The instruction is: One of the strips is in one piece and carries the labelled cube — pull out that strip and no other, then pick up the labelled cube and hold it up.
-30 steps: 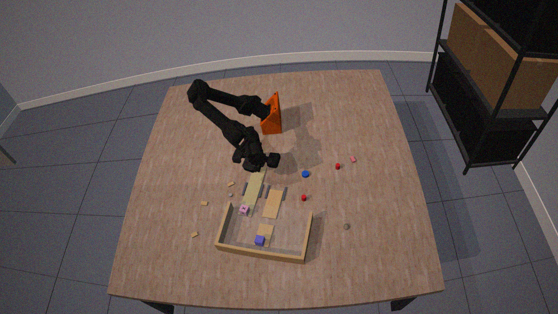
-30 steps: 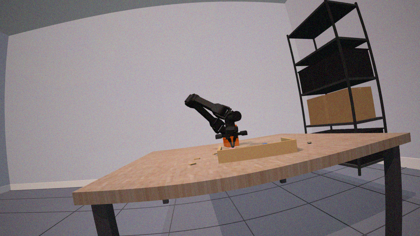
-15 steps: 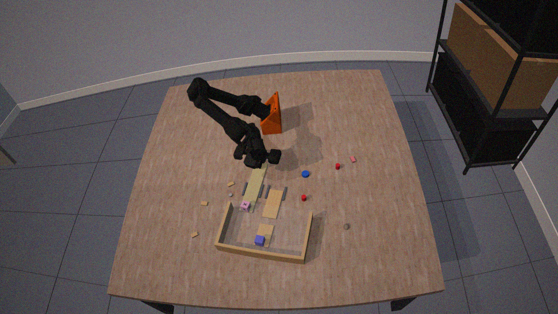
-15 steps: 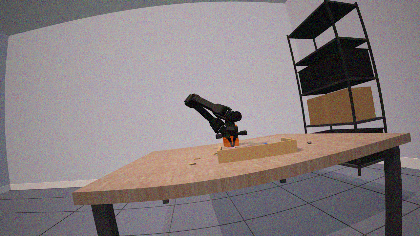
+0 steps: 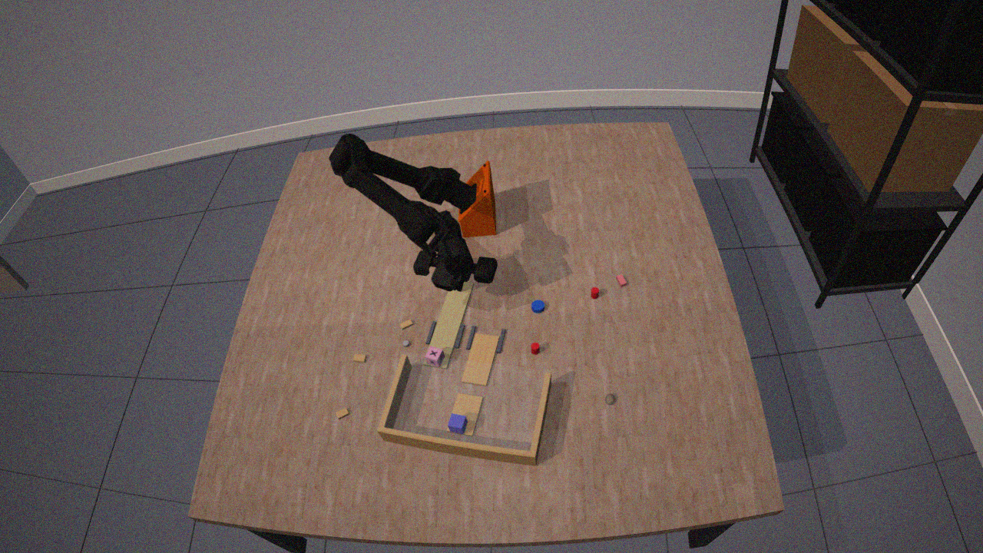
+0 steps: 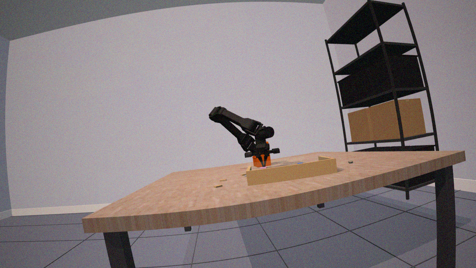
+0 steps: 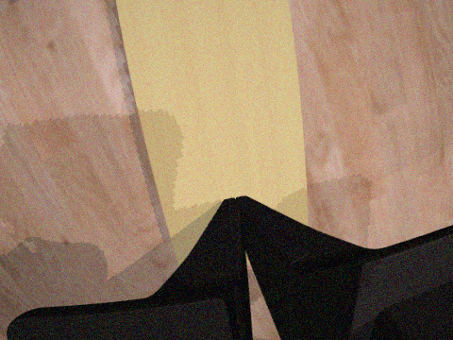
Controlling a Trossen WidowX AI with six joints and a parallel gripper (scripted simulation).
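The strip lies 90 mm ahead of my gripper tip and 20 mm to the right of it. Also, from my gripper tip: pink block (390 mm to the left); small grey disc (150 mm ahead, 120 mm to the right); blue disc (180 mm to the left, 60 mm ahead).
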